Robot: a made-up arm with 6 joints. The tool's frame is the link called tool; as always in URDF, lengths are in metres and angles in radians. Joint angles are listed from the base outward. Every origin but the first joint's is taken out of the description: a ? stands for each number. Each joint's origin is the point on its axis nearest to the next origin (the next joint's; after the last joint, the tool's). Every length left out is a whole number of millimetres.
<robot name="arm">
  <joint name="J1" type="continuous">
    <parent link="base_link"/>
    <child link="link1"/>
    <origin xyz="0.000 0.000 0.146"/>
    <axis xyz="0 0 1"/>
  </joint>
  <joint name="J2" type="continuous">
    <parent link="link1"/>
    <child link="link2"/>
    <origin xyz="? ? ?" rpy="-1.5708 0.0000 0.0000"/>
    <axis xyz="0 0 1"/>
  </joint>
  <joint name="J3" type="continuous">
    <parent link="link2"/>
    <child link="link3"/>
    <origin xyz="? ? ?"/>
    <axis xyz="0 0 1"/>
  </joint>
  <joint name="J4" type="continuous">
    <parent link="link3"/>
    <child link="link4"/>
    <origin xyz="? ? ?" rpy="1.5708 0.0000 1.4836"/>
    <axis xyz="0 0 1"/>
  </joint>
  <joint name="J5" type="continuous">
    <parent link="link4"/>
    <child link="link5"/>
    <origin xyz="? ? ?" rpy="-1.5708 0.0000 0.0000"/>
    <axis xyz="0 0 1"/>
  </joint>
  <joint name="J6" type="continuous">
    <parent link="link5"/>
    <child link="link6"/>
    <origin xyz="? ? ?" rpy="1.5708 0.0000 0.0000"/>
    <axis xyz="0 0 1"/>
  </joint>
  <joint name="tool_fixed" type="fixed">
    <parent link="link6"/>
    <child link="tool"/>
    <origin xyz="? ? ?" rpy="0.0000 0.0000 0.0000"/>
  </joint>
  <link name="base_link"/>
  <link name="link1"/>
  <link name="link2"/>
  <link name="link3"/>
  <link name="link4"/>
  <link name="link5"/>
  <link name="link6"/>
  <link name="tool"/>
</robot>
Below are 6 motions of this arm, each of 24 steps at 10 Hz.
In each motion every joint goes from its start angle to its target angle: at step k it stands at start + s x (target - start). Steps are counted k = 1, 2, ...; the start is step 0. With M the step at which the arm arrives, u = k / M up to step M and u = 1 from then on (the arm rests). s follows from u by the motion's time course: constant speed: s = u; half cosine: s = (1 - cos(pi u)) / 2; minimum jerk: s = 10 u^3 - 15 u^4 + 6 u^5.
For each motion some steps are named. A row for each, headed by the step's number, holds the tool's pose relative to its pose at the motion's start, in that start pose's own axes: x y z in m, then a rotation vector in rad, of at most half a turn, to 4 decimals.
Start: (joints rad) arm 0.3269 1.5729 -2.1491 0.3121 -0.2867 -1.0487
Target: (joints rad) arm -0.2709 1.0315 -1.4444 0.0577 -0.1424 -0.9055
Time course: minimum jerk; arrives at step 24
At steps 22, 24:
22: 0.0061 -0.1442 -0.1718 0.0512 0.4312 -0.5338
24: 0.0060 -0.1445 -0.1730 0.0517 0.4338 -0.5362

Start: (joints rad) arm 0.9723 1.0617 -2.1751 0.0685 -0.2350 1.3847
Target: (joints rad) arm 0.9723 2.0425 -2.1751 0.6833 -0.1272 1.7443
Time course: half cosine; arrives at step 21
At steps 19, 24:
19: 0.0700 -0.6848 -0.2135 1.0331 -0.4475 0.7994
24: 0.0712 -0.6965 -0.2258 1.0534 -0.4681 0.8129

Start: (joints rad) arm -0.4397 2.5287 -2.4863 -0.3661 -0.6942 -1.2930
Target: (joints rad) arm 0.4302 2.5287 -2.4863 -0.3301 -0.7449 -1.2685
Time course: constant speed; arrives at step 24
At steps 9, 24:
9: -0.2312 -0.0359 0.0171 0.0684 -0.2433 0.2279
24: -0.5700 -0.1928 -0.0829 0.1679 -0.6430 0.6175

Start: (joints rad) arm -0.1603 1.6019 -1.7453 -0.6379 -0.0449 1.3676
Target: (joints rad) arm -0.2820 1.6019 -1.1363 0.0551 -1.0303 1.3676
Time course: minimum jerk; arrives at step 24
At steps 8, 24:
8: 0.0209 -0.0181 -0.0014 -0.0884 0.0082 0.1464
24: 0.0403 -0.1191 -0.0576 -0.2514 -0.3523 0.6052

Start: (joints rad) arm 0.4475 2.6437 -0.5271 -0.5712 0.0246 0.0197
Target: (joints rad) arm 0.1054 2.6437 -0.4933 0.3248 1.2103 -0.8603
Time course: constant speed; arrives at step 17
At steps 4, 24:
4: 0.0479 -0.0013 -0.0044 -0.1036 0.2595 0.0683
24: 0.1084 0.0624 -0.0916 -1.1770 0.5714 0.1830

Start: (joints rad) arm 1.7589 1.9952 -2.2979 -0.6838 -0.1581 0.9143
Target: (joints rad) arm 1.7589 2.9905 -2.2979 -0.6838 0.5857 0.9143
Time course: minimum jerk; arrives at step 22
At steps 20, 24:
20: 0.6978 -0.2028 -0.2741 0.7713 1.4223 -0.1408
24: 0.7007 -0.2035 -0.2782 0.7758 1.4317 -0.1434

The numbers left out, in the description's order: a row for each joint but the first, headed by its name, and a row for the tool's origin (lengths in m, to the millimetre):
J2: 0.000 0.000 0.000
J3: -0.387 -0.053 0.000
J4: 0.274 -0.048 0.000
J5: 0.000 0.000 0.000
J6: 0.000 -0.136 0.000
tool: 0.000 0.000 0.000

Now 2 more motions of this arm.
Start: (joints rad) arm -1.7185 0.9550 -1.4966 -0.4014 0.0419 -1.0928
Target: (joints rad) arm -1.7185 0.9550 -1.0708 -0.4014 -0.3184 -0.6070
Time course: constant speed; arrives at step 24
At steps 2, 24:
2: -0.0008 0.0110 0.0010 -0.0089 -0.0109 0.0401
24: -0.0087 0.1306 -0.0122 -0.1339 -0.1027 0.5074

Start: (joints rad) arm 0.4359 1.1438 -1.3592 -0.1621 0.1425 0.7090
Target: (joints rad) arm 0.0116 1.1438 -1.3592 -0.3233 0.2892 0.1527
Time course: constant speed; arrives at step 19
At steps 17, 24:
17: -0.0477 -0.1019 -0.0226 0.4605 0.0143 -0.6666
24: -0.0535 -0.1131 -0.0285 0.5183 0.0333 -0.7388

